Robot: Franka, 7 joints.
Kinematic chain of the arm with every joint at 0, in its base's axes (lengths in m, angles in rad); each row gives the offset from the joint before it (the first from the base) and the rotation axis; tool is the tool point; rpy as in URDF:
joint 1: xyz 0 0 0.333 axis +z
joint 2: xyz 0 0 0 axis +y
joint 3: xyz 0 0 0.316 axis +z
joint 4: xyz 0.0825 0 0 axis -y
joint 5: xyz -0.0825 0 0.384 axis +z
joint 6: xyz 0 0 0 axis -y
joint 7: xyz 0.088 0 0 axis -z
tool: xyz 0 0 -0.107 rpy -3.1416 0 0
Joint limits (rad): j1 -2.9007..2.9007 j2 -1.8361..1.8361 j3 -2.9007..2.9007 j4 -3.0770..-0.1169 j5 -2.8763..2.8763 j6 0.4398..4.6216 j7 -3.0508..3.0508
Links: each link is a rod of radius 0.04 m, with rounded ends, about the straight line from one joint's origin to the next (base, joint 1, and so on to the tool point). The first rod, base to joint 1, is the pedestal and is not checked.
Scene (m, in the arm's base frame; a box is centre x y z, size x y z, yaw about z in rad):
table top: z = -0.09
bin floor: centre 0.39 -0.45 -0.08 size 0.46 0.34 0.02 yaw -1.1
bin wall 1: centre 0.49 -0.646 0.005 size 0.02 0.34 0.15 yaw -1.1
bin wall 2: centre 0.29 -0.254 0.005 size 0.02 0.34 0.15 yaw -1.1
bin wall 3: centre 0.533 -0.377 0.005 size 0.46 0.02 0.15 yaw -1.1
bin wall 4: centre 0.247 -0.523 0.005 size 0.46 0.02 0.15 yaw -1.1
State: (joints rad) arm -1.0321 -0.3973 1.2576 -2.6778 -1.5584 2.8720 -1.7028
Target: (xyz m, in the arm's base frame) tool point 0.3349 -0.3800 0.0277
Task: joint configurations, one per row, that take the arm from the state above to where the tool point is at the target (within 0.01 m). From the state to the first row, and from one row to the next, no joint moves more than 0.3 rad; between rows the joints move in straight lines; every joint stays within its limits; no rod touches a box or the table.
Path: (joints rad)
1: -1.0940 -0.1491 1.0849 -2.5601 -1.5500 2.8175 -1.7028
2: -1.1559 0.0991 0.9121 -2.4424 -1.5417 2.7630 -1.7028
3: -1.2179 0.3473 0.7394 -2.3247 -1.5333 2.7085 -1.7028
4: -1.2798 0.5955 0.5666 -2.2070 -1.5249 2.6540 -1.7028
5: -1.3417 0.8437 0.3939 -2.0893 -1.5165 2.5995 -1.7028

